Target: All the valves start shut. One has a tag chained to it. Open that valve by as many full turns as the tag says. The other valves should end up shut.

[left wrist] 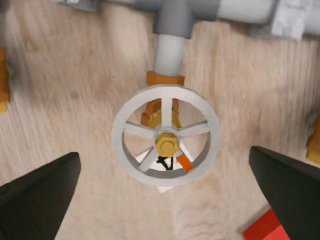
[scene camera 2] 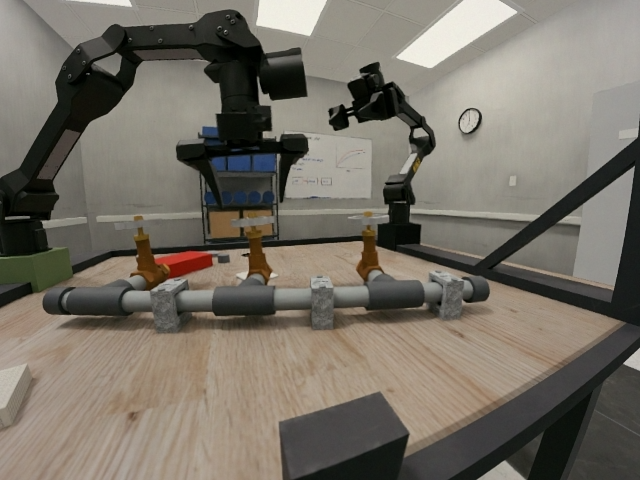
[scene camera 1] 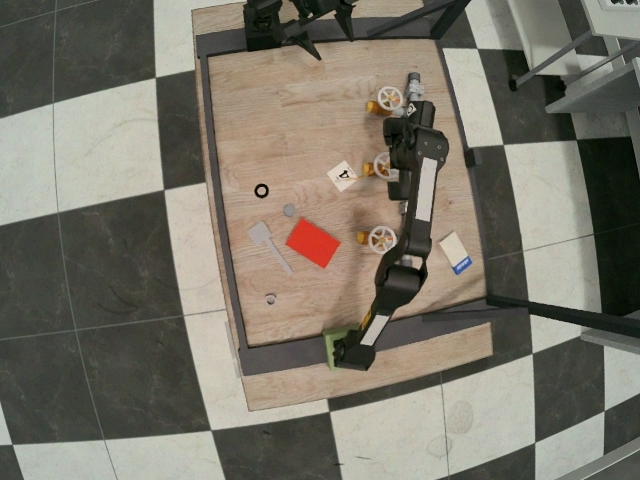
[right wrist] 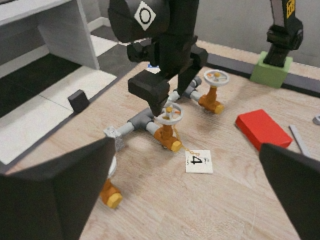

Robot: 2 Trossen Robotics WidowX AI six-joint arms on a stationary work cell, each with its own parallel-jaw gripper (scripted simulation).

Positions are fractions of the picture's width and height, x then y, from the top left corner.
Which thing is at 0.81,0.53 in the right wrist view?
A red block.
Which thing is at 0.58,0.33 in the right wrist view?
My left gripper.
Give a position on a red block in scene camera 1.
0.48,0.50
